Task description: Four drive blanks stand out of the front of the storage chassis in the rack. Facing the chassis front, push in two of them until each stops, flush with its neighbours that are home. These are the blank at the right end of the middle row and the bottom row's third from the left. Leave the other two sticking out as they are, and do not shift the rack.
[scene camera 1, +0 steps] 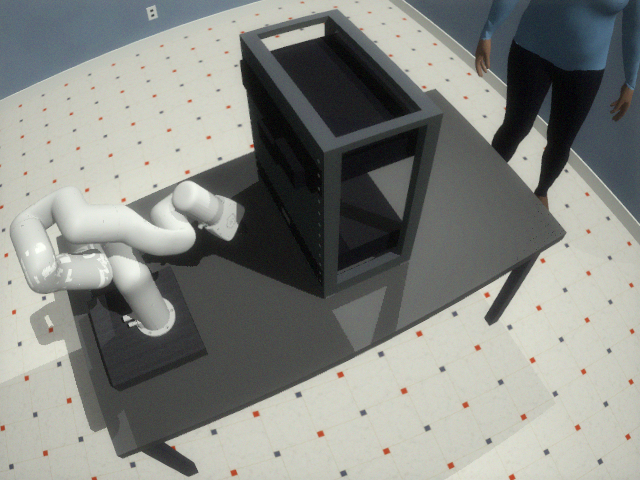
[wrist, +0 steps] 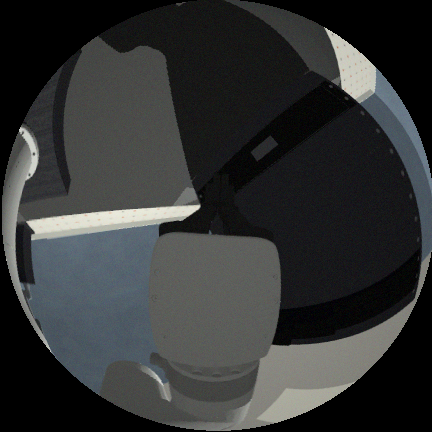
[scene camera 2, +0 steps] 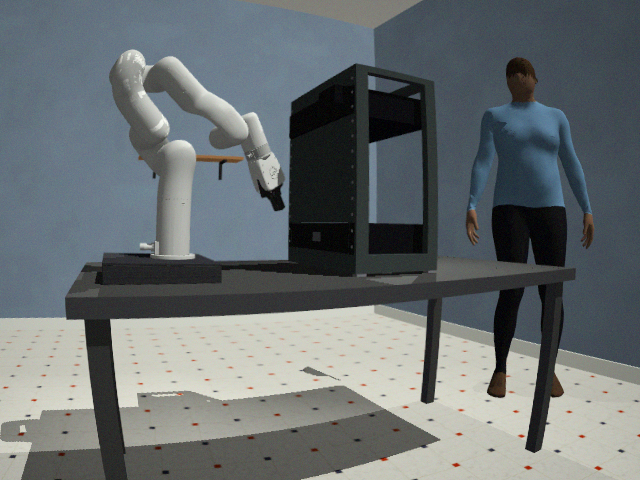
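Seen in the pictures: gripper, fingertip midpoint: (scene camera 1: 244, 229) (wrist: 219, 181) (scene camera 2: 280, 209); arm's base at its link origin: (scene camera 1: 155, 317) (scene camera 2: 172, 257).
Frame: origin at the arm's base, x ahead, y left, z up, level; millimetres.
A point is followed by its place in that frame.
Note:
The rack (scene camera 1: 331, 222) {y -98, x 507, z 318 mm} (scene camera 2: 362, 180) {y -98, x 506, z 214 mm} (wrist: 407, 200) stands upright on the table. Its dark front faces the arm. A dark unit (scene camera 2: 310, 119) {y 97, x 423, z 422 mm} (wrist: 350, 317) {y 185, x 452, z 466 mm} sits high in it, and a black unit (scene camera 2: 333, 238) {y 33, x 477, z 51 mm} (wrist: 300, 125) {y 246, x 463, z 67 mm} with a small grey label sits low. The front is too dark to tell the storage chassis rows or single drive blanks apart, or which blanks stand out. My gripper (scene camera 2: 279, 208) {y 94, x 330, z 135 mm} (wrist: 219, 181) {y 94, x 330, z 135 mm} is shut and empty, tilted down in front of the rack front. In scene camera 2 a gap shows between its tips and the rack; in scene camera 1 the fingers are hidden.
The table (scene camera 1: 268, 351) {y -194, x 280, z -51 mm} (scene camera 2: 320, 302) {y -305, x 305, z -78 mm} carries the rack and the arm's dark base plate (scene camera 1: 155, 361) {y -134, x -36, z -1 mm} (scene camera 2: 160, 272) {y -156, x -38, z -23 mm}. A person (scene camera 1: 558, 51) (scene camera 2: 527, 155) stands behind the table. A wall shelf (scene camera 2: 206, 158) hangs behind the arm.

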